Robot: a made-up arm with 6 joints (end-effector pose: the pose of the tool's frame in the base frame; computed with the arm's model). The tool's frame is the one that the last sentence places. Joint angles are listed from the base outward.
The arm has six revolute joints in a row. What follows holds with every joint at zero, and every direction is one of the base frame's.
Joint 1 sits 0.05 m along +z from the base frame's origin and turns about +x.
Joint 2 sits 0.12 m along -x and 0.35 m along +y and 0.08 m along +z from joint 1 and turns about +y.
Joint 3 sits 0.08 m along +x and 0.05 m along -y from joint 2 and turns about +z.
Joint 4 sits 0.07 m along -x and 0.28 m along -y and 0.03 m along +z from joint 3 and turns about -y.
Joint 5 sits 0.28 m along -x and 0.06 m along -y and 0.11 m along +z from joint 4 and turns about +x.
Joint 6 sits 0.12 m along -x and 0.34 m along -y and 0.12 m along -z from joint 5 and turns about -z.
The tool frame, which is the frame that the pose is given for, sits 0.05 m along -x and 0.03 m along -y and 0.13 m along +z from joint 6; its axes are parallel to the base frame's.
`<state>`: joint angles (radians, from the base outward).
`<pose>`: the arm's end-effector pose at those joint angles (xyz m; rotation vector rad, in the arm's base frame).
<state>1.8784 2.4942 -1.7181 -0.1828 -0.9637 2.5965</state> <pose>0.4323 -0.1676 0.7746 -1.1934 -0.9608 -0.6009</pose>
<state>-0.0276 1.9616 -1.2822 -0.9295 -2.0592 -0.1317</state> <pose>0.5044 0.2394 -0.0645 0.4892 -2.4057 -1.0654</pose>
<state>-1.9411 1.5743 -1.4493 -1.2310 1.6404 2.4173</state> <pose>0.2135 0.1213 -0.6613 -1.6919 0.9787 0.7361</pose>
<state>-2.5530 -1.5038 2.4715 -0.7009 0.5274 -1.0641</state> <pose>-0.2873 0.0413 -1.0475 0.9269 -1.7057 0.3774</pose>
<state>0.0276 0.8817 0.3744 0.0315 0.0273 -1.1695</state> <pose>-0.0750 -0.5629 0.2593 0.7095 0.6334 1.4346</pose>
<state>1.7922 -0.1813 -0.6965 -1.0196 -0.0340 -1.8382</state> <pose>-0.6772 -0.3445 -0.1912 2.4257 -1.0022 1.1469</pose>
